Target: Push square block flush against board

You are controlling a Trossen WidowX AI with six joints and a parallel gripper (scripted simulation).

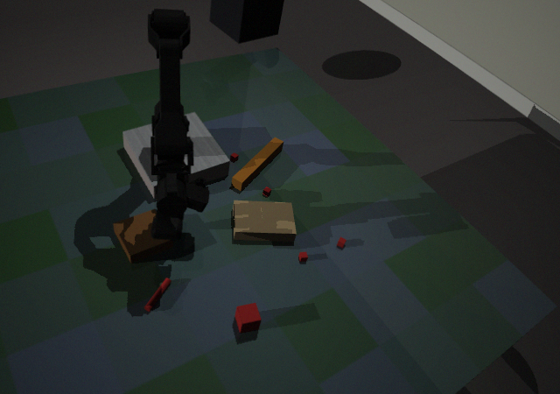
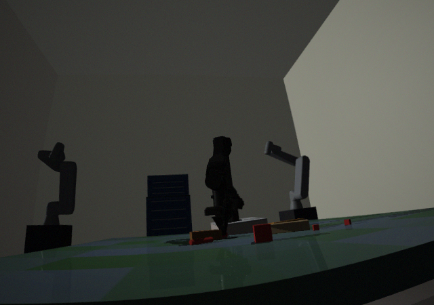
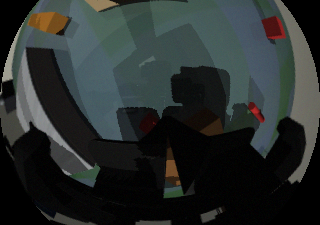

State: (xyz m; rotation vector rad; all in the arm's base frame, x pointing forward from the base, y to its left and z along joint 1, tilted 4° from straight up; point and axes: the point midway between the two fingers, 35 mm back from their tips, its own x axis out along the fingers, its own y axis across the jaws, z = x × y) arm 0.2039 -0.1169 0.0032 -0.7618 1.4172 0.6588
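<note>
The tan flat slab is 10 cm ahead of my gripper tip, 20 cm to the left of it and 1 cm above it. Also, from my gripper tip: brown square block (1 cm behind, 7 cm to the right, 1 cm above); red rod (14 cm ahead, 12 cm to the right); long orange bar (7 cm behind, 32 cm to the left, 1 cm above).
</note>
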